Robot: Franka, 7 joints.
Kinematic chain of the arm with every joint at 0, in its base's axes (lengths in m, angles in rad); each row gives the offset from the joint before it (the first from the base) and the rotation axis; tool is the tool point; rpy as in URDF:
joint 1: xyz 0 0 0.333 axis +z
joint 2: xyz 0 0 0 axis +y
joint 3: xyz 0 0 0.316 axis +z
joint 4: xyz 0.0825 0 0 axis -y
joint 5: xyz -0.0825 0 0.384 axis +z
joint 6: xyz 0 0 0 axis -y
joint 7: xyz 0.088 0 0 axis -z
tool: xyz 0 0 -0.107 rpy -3.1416 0 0
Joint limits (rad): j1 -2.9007..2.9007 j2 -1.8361..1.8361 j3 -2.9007..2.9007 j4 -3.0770..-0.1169 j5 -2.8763..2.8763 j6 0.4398..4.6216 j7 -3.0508..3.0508
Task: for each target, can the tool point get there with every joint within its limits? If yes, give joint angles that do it. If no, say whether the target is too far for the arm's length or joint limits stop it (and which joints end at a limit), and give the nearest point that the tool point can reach.
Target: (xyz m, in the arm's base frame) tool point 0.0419 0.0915 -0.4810
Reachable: no: joint limits stop it (at a limit: joint 2) | nearest point 0.0582 0.1272 -0.3410 | short by 0.145 m
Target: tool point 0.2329 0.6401 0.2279
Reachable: yes | joints 0.5476 0.8731 0.6942 -1.6612 1.3628 2.0224 -1.0607
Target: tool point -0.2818 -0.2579 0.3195
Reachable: yes | joints -0.9776 -0.6333 -1.1390 -2.7142 -1.7276 1.3168 -1.5783
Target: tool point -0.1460 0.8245 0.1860
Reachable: yes | joints 1.9205 1.3824 -0.4362 -0.6509 -1.8298 2.4130 1.0762
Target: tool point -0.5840 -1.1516 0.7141
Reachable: no: too far | nearest point -0.3721 -0.7338 0.5758 | short by 0.488 m
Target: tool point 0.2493 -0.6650 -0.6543
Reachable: no: too far | nearest point 0.1852 -0.4939 -0.3013 | short by 0.397 m
